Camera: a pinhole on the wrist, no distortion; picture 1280 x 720 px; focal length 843.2 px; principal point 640.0 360.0 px. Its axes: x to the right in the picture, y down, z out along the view. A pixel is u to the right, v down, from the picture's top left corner.
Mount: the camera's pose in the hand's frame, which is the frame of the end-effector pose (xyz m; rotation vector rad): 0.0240 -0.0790 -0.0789 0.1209 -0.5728 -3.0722
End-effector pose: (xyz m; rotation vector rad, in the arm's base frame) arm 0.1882 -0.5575 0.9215 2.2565 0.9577 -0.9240
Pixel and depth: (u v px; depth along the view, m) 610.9 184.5 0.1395
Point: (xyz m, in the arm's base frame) 0.1805 -0.5764 0.8820
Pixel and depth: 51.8 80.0 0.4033
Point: 0.3780 -0.7477 0.5841
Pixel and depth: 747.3 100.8 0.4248
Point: 0.2015 -0.8809 0.8372
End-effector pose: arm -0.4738 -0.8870 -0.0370 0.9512 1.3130 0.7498
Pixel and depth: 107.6 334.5 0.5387
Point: 0.0135 -0.6058 -0.0557
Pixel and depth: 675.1 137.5 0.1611
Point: -0.4175 -0.8828 -0.0227
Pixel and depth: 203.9 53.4 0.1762
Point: -0.3898 -0.7870 -0.0404
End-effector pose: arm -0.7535 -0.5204 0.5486 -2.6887 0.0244 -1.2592
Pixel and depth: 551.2 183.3 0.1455
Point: -0.6999 -0.5180 0.5402
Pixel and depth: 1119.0 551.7 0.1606
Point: -0.7493 -0.4450 0.4491
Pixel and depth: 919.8 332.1 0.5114
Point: -0.5771 -0.5620 0.1513
